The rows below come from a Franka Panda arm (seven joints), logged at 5 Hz.
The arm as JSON. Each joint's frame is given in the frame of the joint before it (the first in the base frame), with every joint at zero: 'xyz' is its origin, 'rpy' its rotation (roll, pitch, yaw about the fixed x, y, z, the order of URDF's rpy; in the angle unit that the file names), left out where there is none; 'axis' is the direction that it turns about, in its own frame. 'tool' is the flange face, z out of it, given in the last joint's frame.
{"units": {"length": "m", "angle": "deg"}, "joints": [
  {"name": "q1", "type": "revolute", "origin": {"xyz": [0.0, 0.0, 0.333]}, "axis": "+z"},
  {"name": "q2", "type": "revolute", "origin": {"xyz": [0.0, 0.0, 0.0], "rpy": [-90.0, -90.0, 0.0]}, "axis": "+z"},
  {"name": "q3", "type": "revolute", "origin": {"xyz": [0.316, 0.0, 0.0], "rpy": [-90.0, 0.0, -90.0]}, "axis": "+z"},
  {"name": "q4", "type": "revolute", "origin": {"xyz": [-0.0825, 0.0, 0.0], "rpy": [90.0, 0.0, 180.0]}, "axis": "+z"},
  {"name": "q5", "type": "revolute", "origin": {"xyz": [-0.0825, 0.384, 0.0], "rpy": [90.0, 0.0, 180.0]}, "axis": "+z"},
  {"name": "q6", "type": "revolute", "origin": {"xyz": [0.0, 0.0, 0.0], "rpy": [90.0, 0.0, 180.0]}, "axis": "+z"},
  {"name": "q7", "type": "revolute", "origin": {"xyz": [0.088, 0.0, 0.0], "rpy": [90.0, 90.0, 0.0]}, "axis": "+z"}
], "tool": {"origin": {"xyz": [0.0, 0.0, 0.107], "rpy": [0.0, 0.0, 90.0]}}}
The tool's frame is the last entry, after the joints.
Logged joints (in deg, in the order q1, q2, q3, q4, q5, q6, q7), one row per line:
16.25, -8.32, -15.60, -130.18, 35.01, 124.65, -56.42
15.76, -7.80, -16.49, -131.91, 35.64, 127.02, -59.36
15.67, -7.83, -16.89, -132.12, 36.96, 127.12, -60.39
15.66, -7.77, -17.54, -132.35, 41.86, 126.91, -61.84
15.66, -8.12, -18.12, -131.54, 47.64, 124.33, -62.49
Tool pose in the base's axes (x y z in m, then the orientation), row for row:
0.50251, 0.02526, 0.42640, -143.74, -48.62, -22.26
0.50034, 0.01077, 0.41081, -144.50, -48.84, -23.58
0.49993, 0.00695, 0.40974, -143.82, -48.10, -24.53
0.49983, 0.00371, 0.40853, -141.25, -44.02, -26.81
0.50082, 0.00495, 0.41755, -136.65, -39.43, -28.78
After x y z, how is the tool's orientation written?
As a rotation vector, in degrees.
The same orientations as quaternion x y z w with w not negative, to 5 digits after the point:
-0.91204, -0.30850, -0.14124, 0.23035
-0.91286, -0.30854, -0.14896, 0.22204
-0.91150, -0.30485, -0.15547, 0.22817
-0.90816, -0.28303, -0.17237, 0.25578
-0.89839, -0.25923, -0.18921, 0.29981

